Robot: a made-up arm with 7 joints.
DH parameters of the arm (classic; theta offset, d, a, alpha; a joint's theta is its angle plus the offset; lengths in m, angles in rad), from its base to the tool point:
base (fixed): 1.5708 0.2 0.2 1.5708
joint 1: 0 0 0.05 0
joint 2: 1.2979 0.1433 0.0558 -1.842
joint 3: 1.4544 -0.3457 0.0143 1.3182
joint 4: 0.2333 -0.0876 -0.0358 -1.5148
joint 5: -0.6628 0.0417 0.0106 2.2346
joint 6: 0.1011 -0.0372 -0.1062 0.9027
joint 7: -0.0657 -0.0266 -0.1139 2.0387
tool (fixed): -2.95 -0.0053 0 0
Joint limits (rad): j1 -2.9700..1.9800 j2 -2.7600..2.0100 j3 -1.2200..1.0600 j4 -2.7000..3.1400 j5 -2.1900..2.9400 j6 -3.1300..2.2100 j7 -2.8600..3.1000
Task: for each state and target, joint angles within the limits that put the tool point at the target. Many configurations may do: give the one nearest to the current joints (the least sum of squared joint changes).
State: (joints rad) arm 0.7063 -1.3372 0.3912 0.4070 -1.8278 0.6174 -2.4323
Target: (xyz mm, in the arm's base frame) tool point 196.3 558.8 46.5
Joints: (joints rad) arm 0.8759 -0.8608 -0.0229 0.2942 -1.6780 0.9985 -1.8564
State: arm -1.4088 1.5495 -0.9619 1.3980 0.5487 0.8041 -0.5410
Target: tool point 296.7 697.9 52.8
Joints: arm -1.6360 1.5875 -0.9655 1.2700 0.9752 0.5810 -1.1112
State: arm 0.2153 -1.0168 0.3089 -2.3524 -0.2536 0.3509 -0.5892
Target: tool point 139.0 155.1 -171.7
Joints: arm 0.1382 -1.0789 0.2429 -2.3991 -0.2647 0.2984 -0.5712
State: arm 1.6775 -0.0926 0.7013 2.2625 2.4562 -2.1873 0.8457
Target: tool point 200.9 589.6 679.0
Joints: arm 1.5129 -0.3934 0.6684 3.1044 2.4562 -1.8717 1.4654
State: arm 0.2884 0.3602 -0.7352 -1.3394 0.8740 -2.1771 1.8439
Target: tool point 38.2 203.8 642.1
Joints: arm 0.6534 0.6818 -1.1588 -1.5396 0.8119 -2.2374 1.6859
